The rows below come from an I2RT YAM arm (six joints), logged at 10 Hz.
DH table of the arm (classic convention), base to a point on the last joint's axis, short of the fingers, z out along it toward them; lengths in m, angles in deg. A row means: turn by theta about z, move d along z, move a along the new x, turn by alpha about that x. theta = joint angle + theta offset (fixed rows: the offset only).
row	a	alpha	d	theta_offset
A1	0.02	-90	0.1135	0
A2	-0.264	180	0	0
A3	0.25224	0	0	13.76
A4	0.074	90	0	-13.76
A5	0	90	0	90
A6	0	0	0.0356	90
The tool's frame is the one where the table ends.
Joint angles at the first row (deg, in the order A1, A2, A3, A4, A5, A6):
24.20 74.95 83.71 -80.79 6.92 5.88
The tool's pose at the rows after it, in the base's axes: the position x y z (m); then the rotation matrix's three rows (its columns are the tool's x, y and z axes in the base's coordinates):
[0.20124, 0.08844, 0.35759], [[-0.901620, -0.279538, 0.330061], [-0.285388, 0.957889, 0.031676], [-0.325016, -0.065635, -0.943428]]
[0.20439, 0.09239, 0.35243], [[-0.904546, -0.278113, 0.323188], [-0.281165, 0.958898, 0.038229], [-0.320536, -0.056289, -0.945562]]
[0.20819, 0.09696, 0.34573], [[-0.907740, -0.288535, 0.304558], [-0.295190, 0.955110, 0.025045], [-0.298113, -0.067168, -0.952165]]
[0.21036, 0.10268, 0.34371], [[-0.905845, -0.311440, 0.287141], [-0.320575, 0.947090, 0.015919], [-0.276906, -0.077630, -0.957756]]
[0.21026, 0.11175, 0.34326], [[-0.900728, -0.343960, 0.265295], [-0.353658, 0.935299, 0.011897], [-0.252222, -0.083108, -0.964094]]
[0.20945, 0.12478, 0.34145], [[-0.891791, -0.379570, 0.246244], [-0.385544, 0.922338, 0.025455], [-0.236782, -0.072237, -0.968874]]
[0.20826, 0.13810, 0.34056], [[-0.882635, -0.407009, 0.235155], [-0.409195, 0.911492, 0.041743], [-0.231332, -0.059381, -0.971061]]
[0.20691, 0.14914, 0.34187], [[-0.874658, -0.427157, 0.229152], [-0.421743, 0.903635, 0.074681], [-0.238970, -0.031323, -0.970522]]
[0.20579, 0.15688, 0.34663], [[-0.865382, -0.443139, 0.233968], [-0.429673, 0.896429, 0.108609], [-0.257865, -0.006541, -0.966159]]
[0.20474, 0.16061, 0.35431], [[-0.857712, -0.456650, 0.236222], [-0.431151, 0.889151, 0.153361], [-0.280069, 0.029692, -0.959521]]
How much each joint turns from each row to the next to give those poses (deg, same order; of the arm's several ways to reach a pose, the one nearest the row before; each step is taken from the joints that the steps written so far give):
0.54 -0.12 -0.98 1.24 -0.64 0.94
0.52 0.63 -0.76 1.11 -0.35 0.79
0.70 1.21 -0.54 0.33 0.43 0.02
1.07 1.31 0.67 -0.66 0.32 -0.33
1.97 1.43 1.19 -1.25 0.11 0.07
2.69 1.45 0.85 -0.30 -0.61 0.74
2.66 1.36 0.97 0.07 -0.54 1.15
2.04 0.91 1.05 0.49 -1.29 1.11
1.38 0.54 1.46 0.39 -1.06 0.63
0.55 0.13 1.76 0.08 -1.79 0.16

